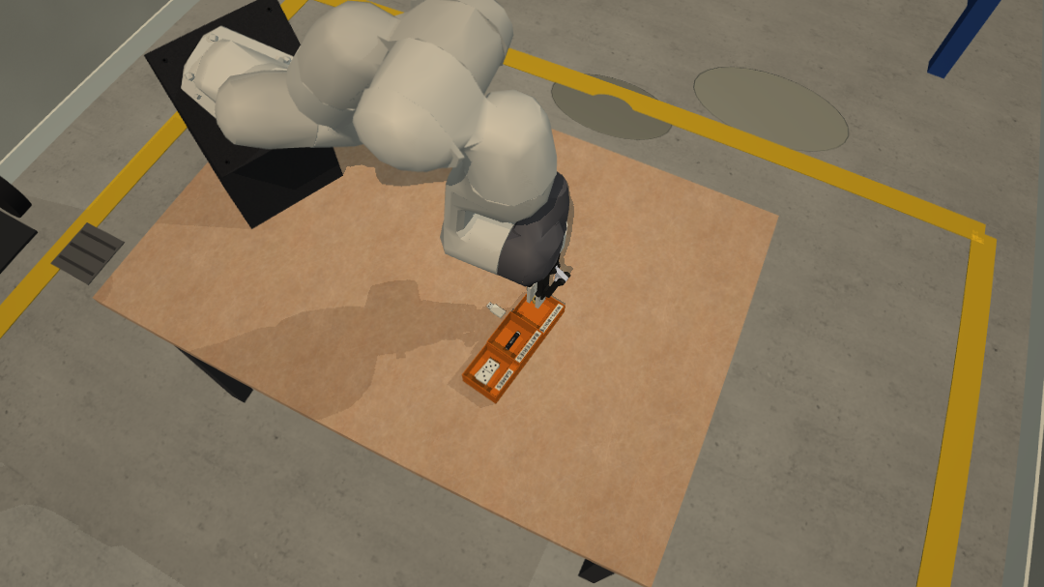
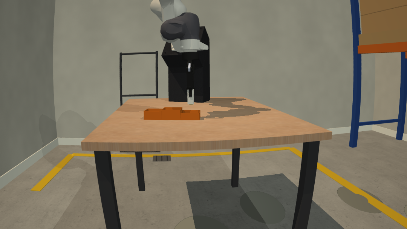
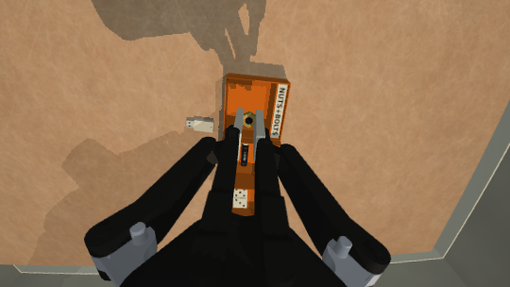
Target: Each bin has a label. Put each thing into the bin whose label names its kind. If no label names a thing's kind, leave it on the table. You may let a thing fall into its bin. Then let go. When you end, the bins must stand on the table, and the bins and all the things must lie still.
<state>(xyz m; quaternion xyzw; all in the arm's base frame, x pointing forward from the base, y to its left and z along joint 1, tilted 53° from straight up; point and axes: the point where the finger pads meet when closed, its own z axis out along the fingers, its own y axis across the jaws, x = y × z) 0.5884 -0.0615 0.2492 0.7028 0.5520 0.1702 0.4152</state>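
Right now the black battery is 4 cm behind my hand, 7 cm to the right of it and 9 cm below it. Round my hand: white USB stick: 9 cm behind, 10 cm below; brass nut: 3 cm below.
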